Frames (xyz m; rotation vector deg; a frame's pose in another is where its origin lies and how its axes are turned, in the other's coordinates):
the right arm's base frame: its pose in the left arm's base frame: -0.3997 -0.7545 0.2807 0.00 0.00 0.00
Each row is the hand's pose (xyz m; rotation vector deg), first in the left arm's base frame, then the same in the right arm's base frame.
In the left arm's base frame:
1: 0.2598 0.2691 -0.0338 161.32 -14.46 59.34
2: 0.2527 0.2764 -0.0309 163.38 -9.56 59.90
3: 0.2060 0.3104 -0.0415 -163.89 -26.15 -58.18
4: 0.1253 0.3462 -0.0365 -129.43 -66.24 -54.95
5: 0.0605 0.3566 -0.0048 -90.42 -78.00 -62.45
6: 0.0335 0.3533 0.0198 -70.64 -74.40 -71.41
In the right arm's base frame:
1: 0.6595 1.0236 -0.3145 161.32 -14.46 59.34
2: 0.6524 1.0309 -0.3116 163.38 -9.56 59.90
3: 0.6057 1.0649 -0.3222 -163.89 -26.15 -58.18
4: 0.5250 1.1007 -0.3172 -129.43 -66.24 -54.95
5: 0.4602 1.1111 -0.2855 -90.42 -78.00 -62.45
6: 0.4332 1.1078 -0.2609 -70.64 -74.40 -71.41

